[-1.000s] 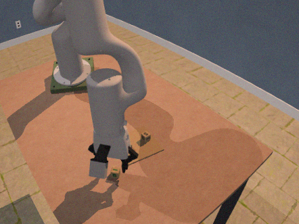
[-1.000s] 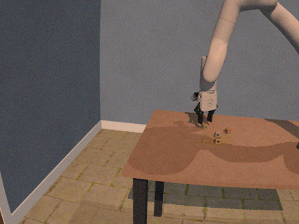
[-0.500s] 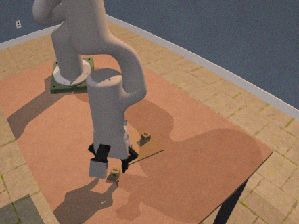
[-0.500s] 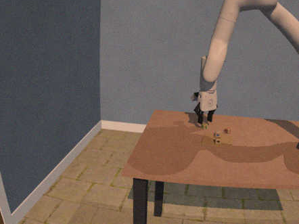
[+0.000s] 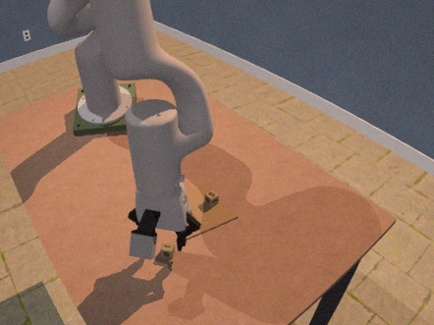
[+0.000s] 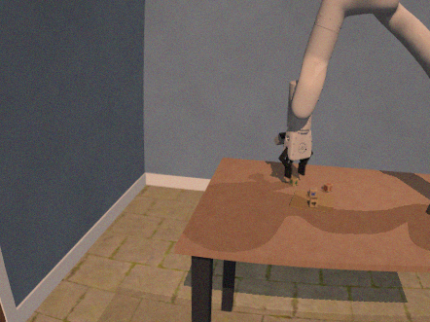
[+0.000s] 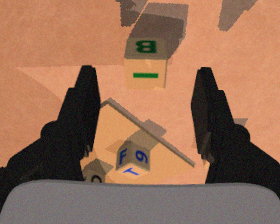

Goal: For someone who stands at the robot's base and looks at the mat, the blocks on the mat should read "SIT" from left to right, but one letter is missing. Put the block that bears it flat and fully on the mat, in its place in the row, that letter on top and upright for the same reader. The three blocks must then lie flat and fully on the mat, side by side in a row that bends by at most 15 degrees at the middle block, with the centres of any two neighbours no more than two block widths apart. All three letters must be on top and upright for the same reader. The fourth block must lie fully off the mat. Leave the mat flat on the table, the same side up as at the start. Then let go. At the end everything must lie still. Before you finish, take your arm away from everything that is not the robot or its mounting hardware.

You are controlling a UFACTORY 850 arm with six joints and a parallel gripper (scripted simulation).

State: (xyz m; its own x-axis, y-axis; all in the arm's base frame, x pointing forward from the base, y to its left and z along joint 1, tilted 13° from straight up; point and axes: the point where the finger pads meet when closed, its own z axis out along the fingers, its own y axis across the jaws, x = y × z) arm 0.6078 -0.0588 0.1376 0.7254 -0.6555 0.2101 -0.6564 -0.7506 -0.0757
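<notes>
Right now the tan mat is 130 mm to the left of my hand, 80 mm behind it and 50 mm below it. The rest, counted from my hand: T block 90 mm to the left, 80 mm behind, 30 mm below; then S block 170 mm to the left, 90 mm behind, 30 mm below; then N block 130 mm behind, 40 mm below, 20 mm to the left.
</notes>
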